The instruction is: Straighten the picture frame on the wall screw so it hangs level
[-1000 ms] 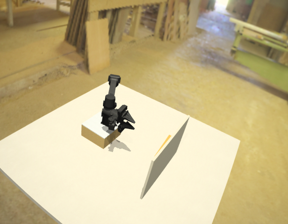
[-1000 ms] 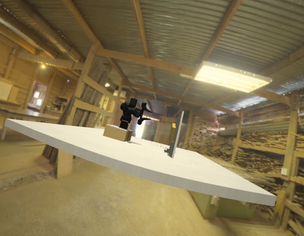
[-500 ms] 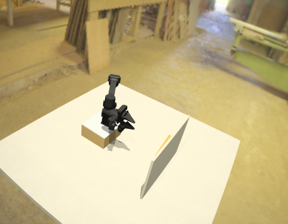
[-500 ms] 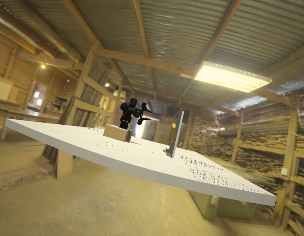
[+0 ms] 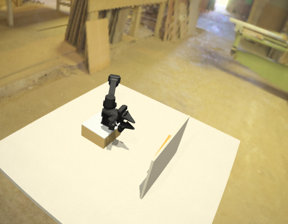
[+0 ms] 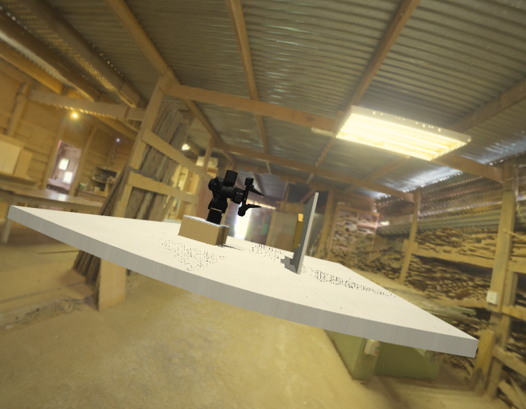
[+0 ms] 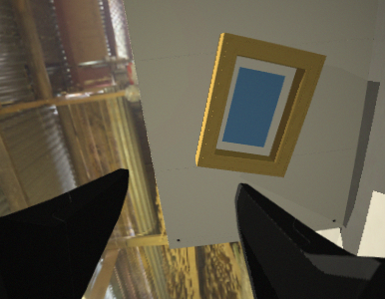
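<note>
My gripper tip is 20 cm short of the picture frame, 1 cm to the left of it and 9 cm above it. Also, from my gripper tip: wall panel 21 cm ahead, 1 cm to the right, 10 cm below.
</note>
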